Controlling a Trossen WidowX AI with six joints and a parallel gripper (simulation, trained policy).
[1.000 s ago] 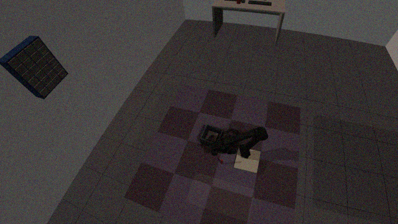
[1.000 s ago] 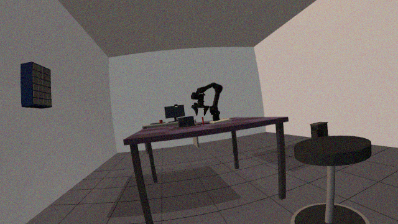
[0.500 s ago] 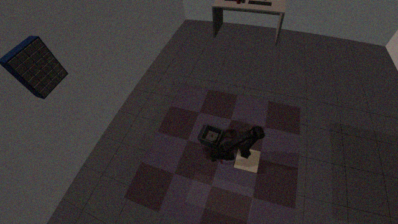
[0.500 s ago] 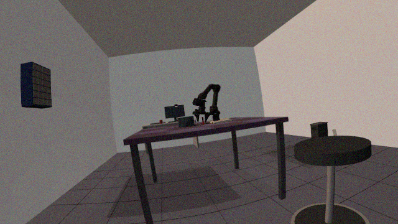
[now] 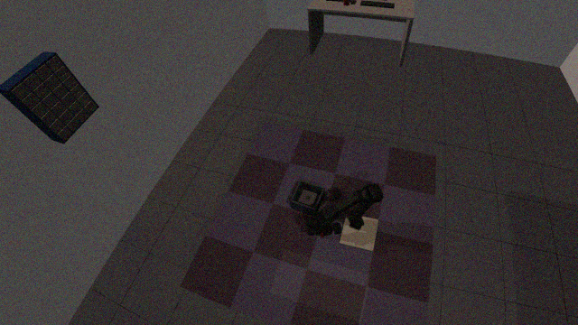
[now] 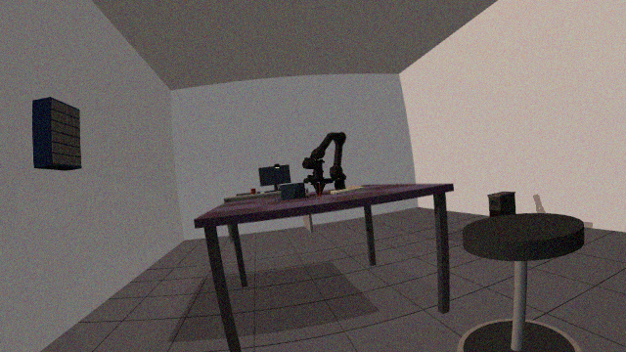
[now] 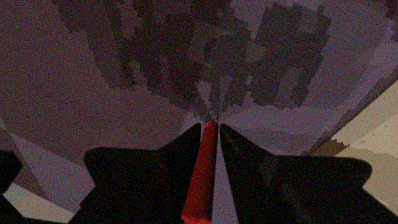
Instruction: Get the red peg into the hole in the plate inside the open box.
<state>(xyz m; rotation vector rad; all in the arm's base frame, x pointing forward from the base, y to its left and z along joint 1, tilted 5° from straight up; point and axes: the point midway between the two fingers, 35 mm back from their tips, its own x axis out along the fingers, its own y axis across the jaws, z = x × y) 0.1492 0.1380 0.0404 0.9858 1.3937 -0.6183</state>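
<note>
The plate lies 17 cm ahead of my gripper tip, 17 cm to the right of it and 3 cm above it. From my gripper tip the other things lie so: red peg 1 cm behind, 3 cm above; box 17 cm ahead, 17 cm to the right, 1 cm above.
</note>
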